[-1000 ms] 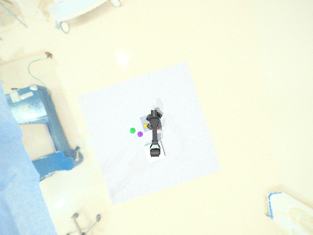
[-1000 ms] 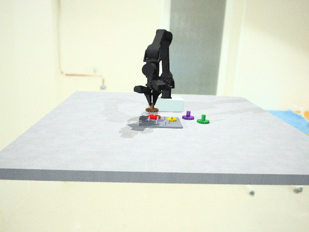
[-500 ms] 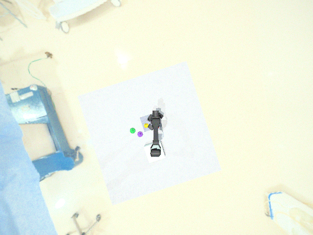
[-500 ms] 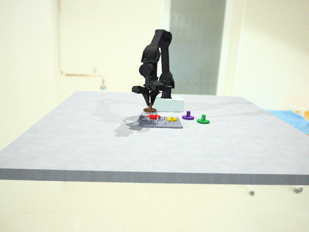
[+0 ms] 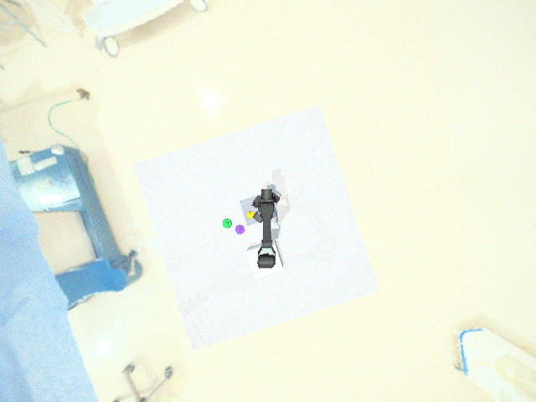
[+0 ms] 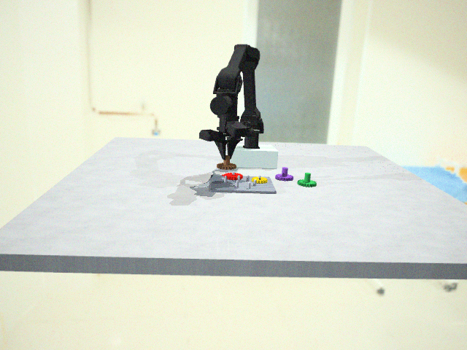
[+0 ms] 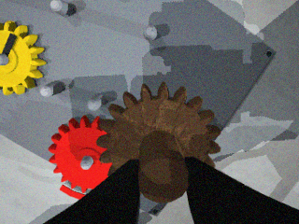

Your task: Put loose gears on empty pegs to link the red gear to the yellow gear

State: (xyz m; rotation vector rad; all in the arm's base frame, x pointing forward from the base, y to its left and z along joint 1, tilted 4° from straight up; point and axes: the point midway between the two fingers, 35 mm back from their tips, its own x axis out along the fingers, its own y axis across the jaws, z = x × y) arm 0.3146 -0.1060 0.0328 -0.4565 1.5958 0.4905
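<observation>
The purple gear lies 9 cm behind my gripper tip, 21 cm to the left of it and 7 cm below it. The rest, counted from my gripper tip: brown gear 1 cm below; then red gear 5 cm behind, 3 cm to the left, 7 cm below; then grey board 5 cm to the left, 8 cm below.
</observation>
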